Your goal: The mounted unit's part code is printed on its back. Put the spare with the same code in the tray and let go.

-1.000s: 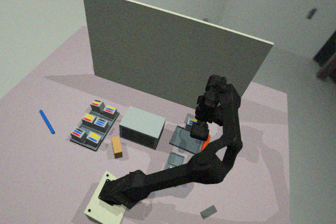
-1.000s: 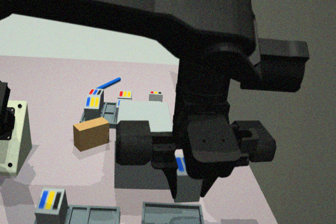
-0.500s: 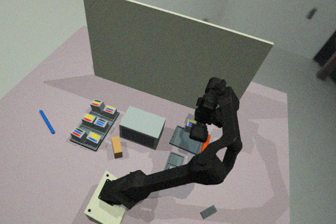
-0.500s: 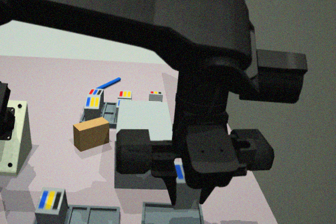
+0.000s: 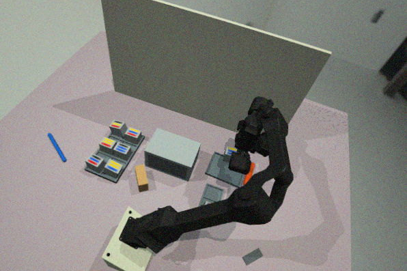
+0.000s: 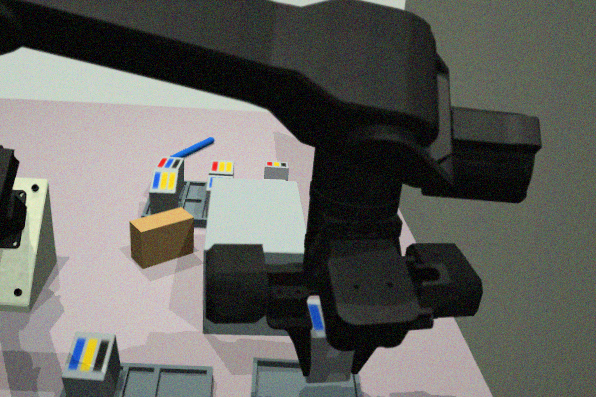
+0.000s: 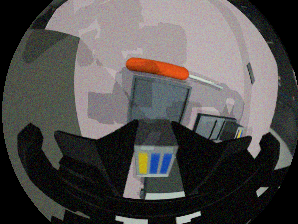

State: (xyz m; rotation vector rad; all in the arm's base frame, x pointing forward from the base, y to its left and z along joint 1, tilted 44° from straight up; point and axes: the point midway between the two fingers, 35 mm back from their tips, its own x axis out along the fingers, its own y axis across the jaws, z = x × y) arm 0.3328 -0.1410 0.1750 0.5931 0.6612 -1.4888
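Right now the dark grey tray is 7 cm below my gripper tip, 2 cm to the left of it and 1 cm behind it. From my gripper tip the other things lie so: grey rack 15 cm behind, 7 cm below, 4 cm to the left; mounted unit 22 cm to the left, 5 cm behind, 2 cm below; grey spare 2 cm to the left, 2 cm above.
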